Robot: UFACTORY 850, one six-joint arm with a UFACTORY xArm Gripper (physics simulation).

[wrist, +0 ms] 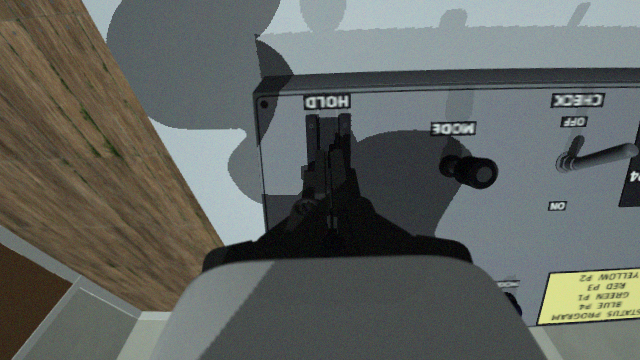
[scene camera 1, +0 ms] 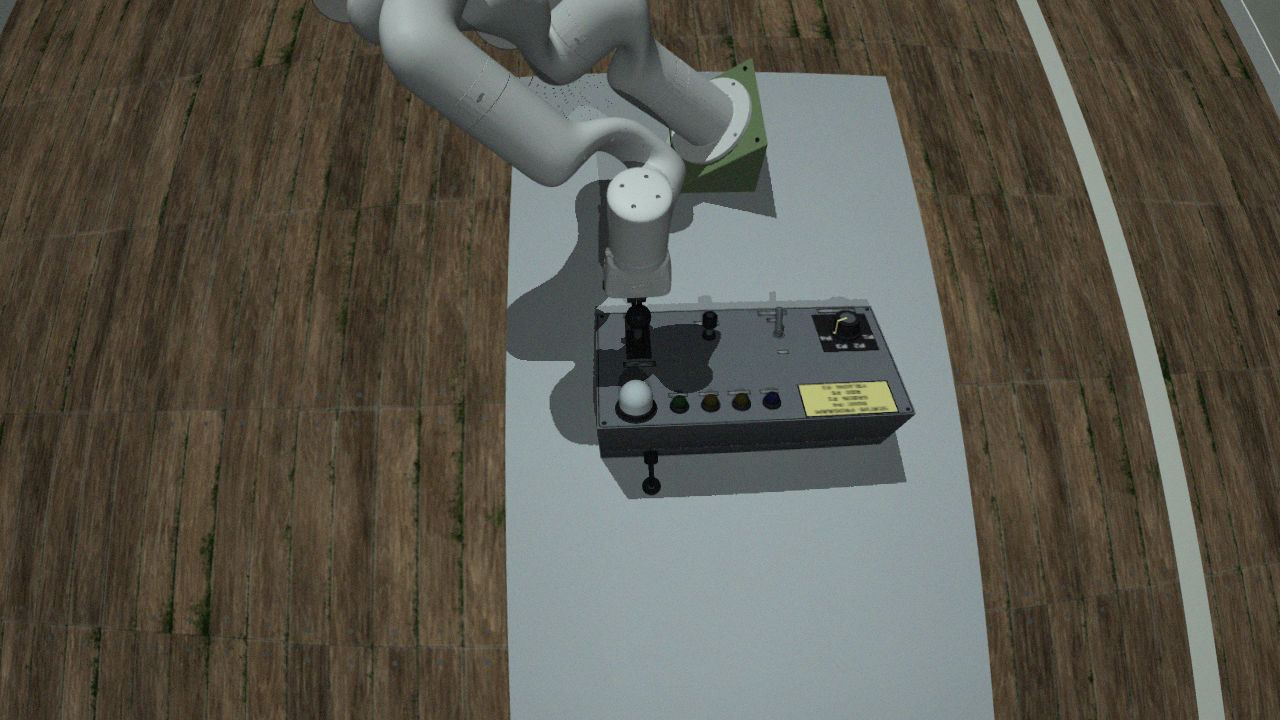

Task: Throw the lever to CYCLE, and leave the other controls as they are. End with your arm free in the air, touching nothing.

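Observation:
The lever's black ball knob [scene camera 1: 637, 316] stands over its dark slotted guide [scene camera 1: 638, 347] [wrist: 312, 131] at the panel's left side. In the wrist view HOLD is printed at the guide's robot-side end, and the fingers hide the knob. The label at the other end is unreadable in the scene view. My gripper [scene camera 1: 636, 300] [wrist: 329, 167] is shut with nothing between its fingers. It points down close to the knob, on its robot side; whether they touch is not clear. The lever's exact tilt cannot be told.
The panel [scene camera 1: 742, 367] [wrist: 510, 225] also bears the MODE knob [scene camera 1: 708, 322] [wrist: 482, 172], the CHECK toggle [scene camera 1: 778, 322] [wrist: 600, 156], a rotary dial [scene camera 1: 846, 324], a white dome [scene camera 1: 635, 398], several small coloured lamps and a yellow card [scene camera 1: 848, 398] [wrist: 590, 297]. A black ball-ended handle [scene camera 1: 651, 484] sticks out at the front.

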